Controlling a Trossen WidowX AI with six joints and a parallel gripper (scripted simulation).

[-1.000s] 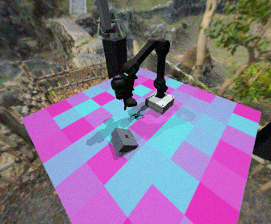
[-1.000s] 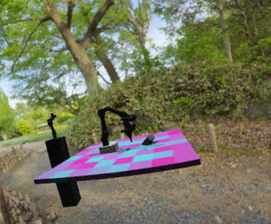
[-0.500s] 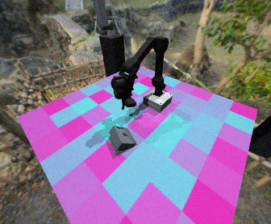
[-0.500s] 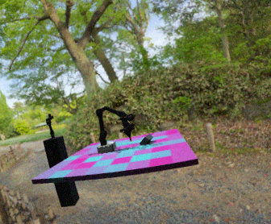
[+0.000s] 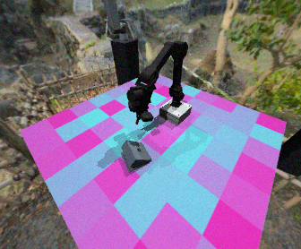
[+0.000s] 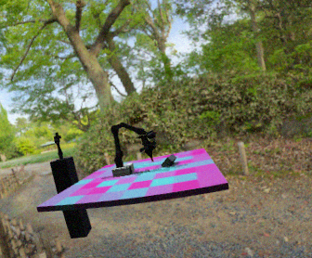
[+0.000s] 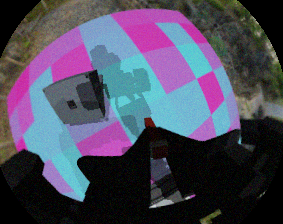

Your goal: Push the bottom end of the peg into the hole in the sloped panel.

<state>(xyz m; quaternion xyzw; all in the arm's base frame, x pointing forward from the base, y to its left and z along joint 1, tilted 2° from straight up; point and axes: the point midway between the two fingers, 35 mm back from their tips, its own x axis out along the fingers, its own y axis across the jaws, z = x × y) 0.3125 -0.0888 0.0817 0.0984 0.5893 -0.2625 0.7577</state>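
Now: gripper tip 150 mm short of the dark grey sloped panel, 90 mm to the right of it and 90 mm above it. The rest, counted from my gripper tip: red peg (20 mm above).
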